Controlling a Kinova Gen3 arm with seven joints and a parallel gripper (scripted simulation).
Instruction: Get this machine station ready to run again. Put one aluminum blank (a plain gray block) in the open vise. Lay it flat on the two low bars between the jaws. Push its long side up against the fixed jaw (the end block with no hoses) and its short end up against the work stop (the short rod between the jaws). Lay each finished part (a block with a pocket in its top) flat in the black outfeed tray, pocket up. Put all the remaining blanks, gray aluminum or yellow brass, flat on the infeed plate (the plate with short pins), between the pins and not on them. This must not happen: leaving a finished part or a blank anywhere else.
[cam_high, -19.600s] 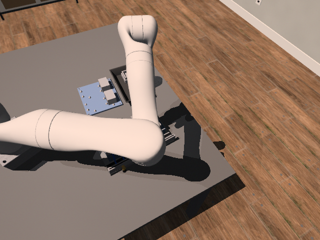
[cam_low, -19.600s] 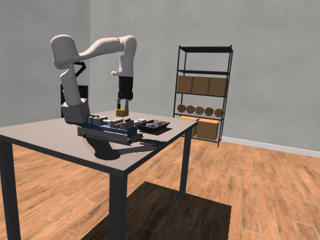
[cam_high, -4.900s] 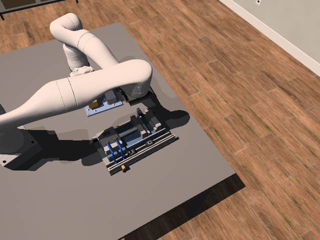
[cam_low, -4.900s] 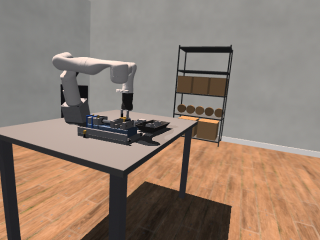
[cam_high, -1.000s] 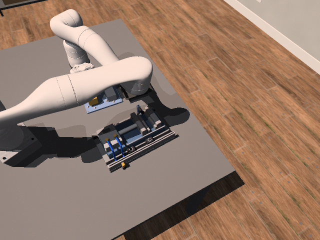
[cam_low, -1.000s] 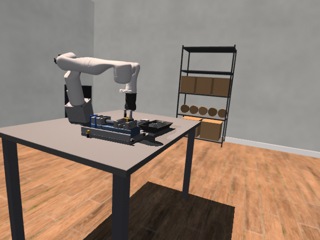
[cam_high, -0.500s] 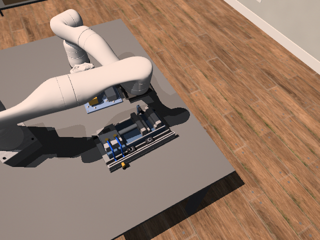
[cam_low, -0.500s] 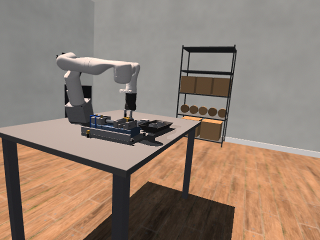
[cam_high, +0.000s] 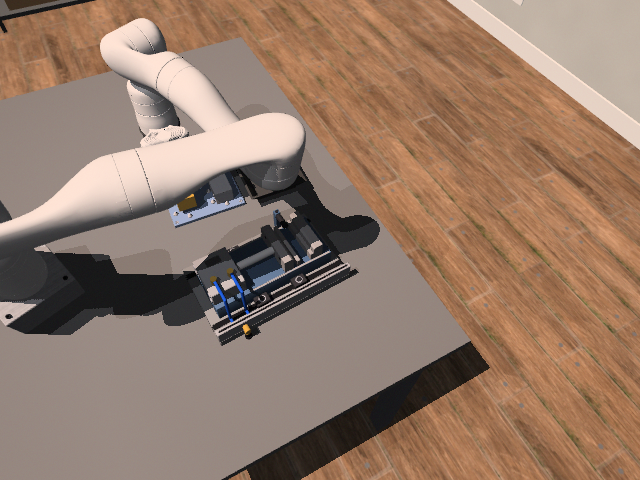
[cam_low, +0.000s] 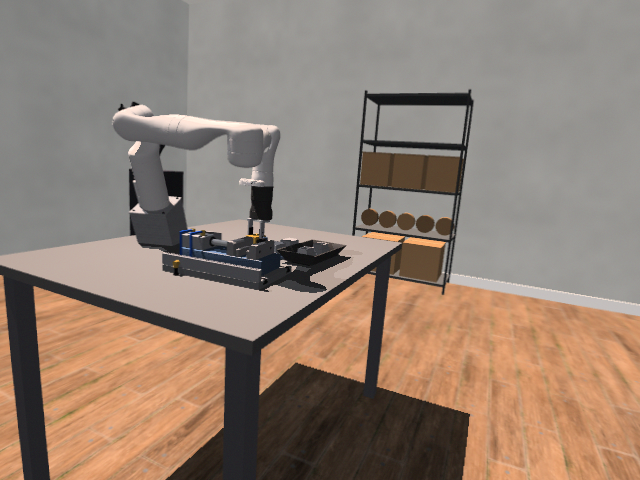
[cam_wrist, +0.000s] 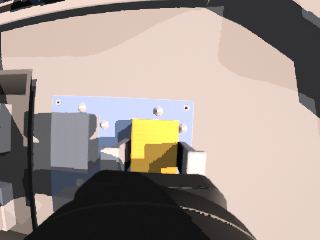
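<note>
Now: hand 3 cm above the yellow brass blank. The rest, counted from my hand: vise (27 cm to the right, 4 cm ahead, 3 cm below); fixed jaw (28 cm to the right, 14 cm ahead, 1 cm above); infeed plate (6 cm below, 5 cm ahead, 3 cm to the left).
</note>
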